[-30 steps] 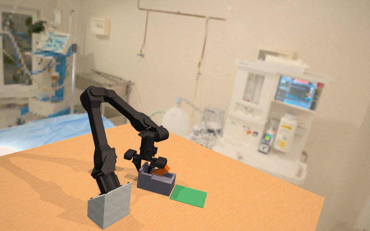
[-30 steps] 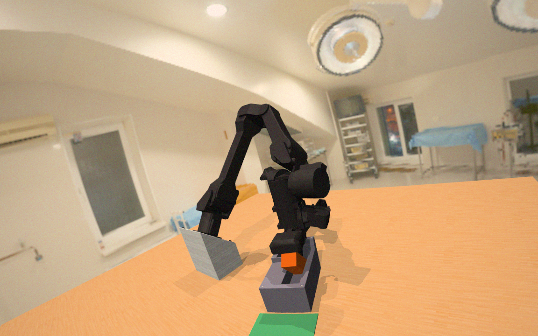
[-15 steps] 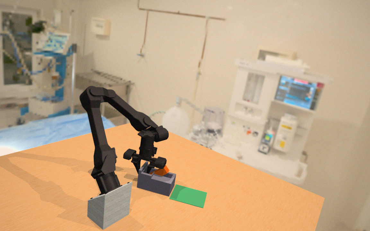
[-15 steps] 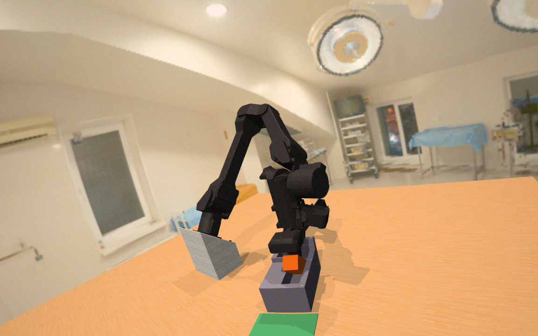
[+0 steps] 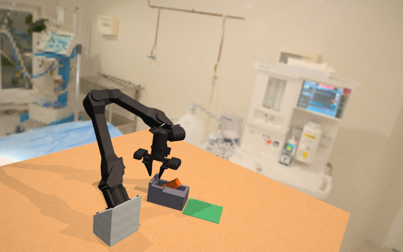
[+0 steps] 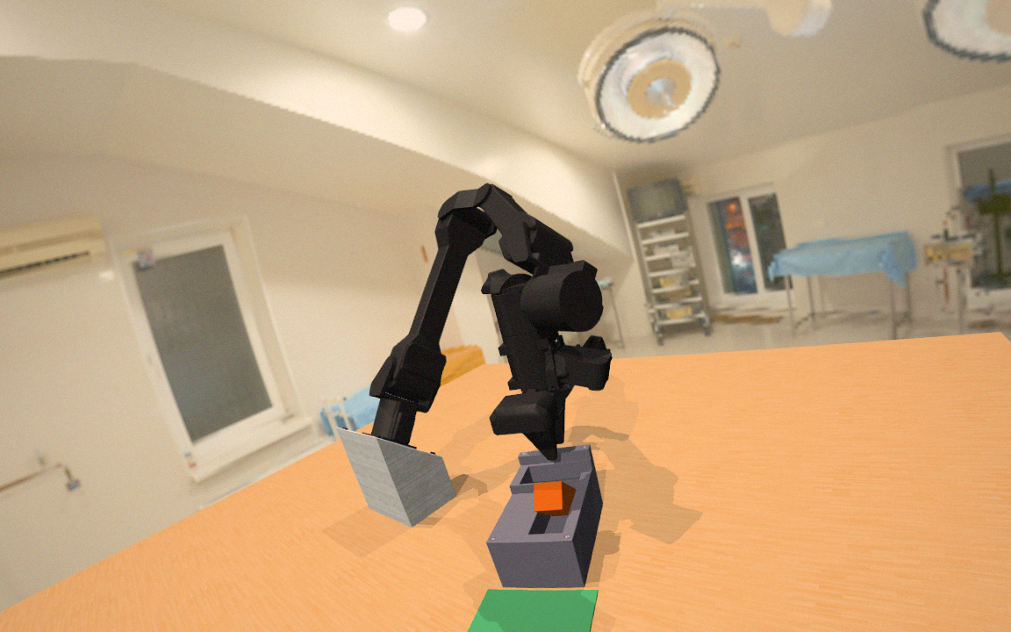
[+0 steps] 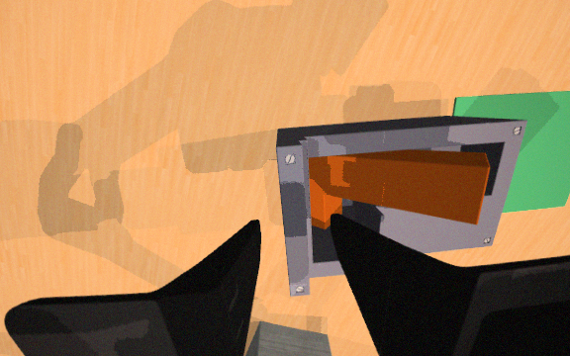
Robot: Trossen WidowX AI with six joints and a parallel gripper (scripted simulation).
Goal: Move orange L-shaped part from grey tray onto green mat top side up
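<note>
Now: the orange L-shaped part 2 cm ahead of my gripper tip, 4 cm to the right of it and 5 cm below it. Also, from my gripper tip: green mat 9 cm ahead, 20 cm to the right, 10 cm below.
</note>
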